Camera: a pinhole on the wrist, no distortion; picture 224 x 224 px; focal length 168.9 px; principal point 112.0 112.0 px. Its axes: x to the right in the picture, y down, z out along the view. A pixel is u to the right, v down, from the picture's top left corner.
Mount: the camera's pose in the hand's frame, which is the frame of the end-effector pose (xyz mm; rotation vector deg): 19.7 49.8 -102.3 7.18 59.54 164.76
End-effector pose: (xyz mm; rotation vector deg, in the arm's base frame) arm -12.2 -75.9 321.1 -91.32 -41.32 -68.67
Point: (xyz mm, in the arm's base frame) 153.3 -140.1 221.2
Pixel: 183.1 66.3
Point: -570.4 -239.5 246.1
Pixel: behind the camera
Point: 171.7 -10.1 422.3
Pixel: 24.7 187.3
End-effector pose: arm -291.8 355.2 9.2 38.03 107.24 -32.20
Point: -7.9 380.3 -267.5
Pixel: 66.8 150.4
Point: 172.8 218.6 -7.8
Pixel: 190.4 187.0
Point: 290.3 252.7 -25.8
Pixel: 183.4 161.1
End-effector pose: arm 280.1 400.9 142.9 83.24 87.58 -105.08
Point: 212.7 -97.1 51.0
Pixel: 150.8 203.4
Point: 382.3 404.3 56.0
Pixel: 108.6 78.6
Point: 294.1 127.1 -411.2
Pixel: 22.3 102.3
